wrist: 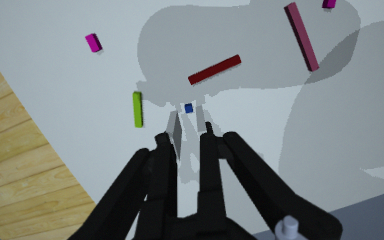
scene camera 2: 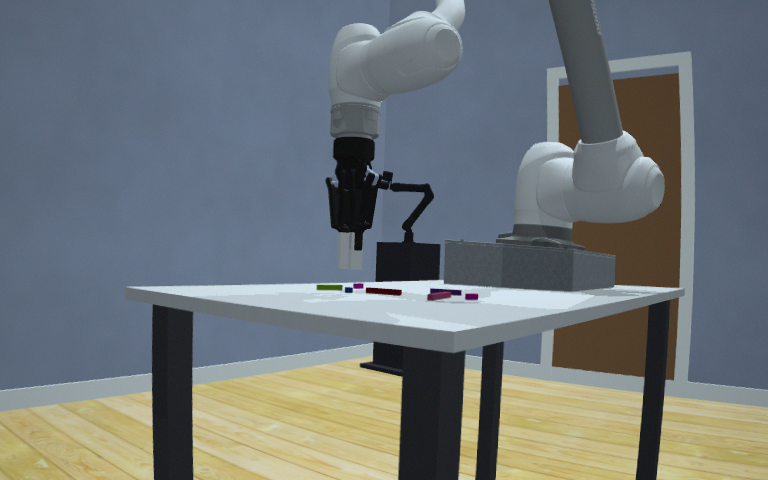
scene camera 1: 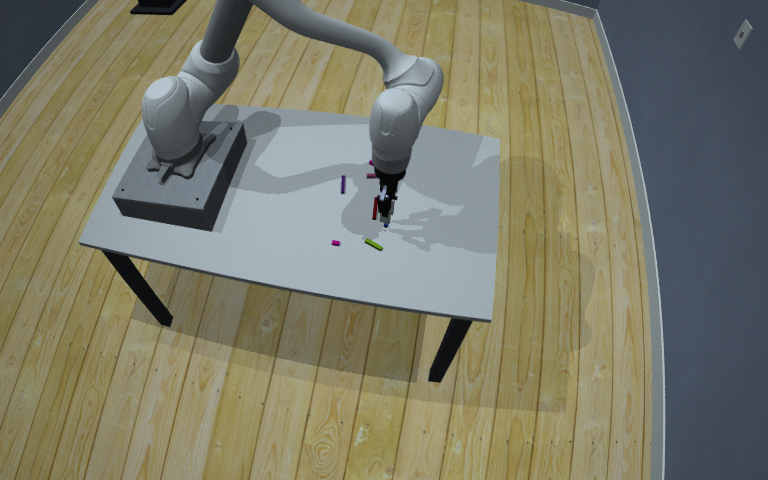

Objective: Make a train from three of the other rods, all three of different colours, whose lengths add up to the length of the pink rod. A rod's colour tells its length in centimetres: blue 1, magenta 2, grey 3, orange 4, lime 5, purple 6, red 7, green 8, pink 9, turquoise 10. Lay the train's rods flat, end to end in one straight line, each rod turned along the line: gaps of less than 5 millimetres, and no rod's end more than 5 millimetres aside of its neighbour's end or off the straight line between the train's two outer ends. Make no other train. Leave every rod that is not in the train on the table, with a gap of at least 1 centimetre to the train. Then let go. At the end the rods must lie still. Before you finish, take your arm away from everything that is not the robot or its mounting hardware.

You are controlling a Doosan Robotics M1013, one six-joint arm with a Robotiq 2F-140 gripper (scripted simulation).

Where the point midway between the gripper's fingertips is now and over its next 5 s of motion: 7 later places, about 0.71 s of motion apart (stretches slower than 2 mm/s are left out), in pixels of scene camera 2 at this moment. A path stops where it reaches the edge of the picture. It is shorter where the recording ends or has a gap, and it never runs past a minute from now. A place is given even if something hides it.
My gripper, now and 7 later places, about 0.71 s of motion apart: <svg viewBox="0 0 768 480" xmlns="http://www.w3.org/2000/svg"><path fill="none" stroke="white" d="M349 269L349 281L348 286L348 292L350 245L365 238L373 241L372 273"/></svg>
